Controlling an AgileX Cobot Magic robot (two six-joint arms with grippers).
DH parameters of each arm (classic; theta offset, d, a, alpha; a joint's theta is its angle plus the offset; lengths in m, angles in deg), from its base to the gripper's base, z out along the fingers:
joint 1: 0 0.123 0 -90
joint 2: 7.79 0 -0.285 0
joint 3: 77.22 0 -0.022 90
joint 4: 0 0.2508 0 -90
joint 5: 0 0 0.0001 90
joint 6: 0 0.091 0 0
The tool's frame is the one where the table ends.
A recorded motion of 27 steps. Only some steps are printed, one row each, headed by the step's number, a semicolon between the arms.
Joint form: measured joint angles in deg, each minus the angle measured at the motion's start. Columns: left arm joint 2, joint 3, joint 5, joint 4, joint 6, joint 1; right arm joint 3, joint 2, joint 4, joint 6, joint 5, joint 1.
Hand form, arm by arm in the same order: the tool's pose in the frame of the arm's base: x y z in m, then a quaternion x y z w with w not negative. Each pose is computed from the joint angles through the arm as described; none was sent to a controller.
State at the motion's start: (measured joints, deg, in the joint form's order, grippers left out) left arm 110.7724 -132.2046 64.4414 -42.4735 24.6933 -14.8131; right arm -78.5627 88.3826 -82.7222 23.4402 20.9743 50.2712
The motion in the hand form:
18: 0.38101 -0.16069 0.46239 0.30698 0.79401 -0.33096 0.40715; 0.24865 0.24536 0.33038 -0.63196 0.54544 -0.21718 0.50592
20: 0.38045 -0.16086 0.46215 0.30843 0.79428 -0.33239 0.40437; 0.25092 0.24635 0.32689 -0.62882 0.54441 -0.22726 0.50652
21: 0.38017 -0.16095 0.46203 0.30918 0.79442 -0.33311 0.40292; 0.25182 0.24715 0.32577 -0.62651 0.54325 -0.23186 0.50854
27: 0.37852 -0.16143 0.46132 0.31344 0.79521 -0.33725 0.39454; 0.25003 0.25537 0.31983 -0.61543 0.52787 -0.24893 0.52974
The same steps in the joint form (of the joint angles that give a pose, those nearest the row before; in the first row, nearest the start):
18: 0.21 0.00 4.22 -0.63 0.67 0.00; 11.06 -1.54 17.40 -22.59 3.65 0.02
20: 0.20 0.00 4.58 -0.78 0.67 0.00; 11.37 -0.90 13.42 -19.03 4.10 0.11
21: 0.21 0.00 4.78 -0.85 0.67 0.00; 11.47 -0.60 11.22 -17.00 4.31 0.20
27: 0.21 0.00 5.87 -1.29 0.67 0.00; 12.77 0.62 -2.55 -3.80 5.49 1.84

